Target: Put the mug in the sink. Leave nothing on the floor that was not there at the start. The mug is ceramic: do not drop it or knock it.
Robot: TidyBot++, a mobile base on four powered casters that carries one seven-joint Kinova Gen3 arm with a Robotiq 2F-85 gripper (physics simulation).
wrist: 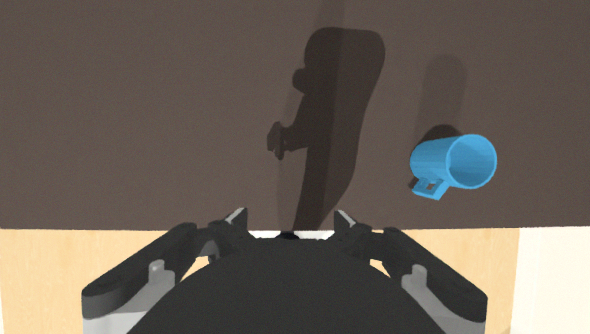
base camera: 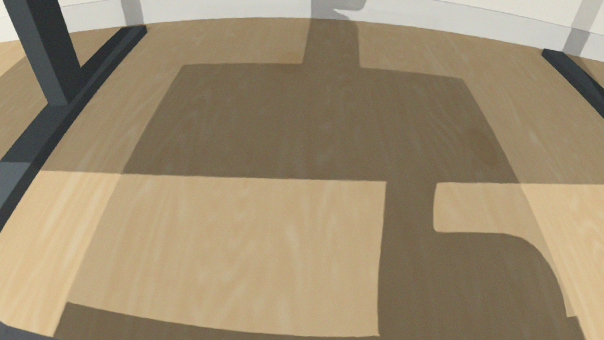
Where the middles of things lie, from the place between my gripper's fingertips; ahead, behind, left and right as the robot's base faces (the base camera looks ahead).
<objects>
I see my gripper 30 cm to the left of the blue mug (wrist: 469, 161), 13 cm above it and 6 cm short of it.
</objects>
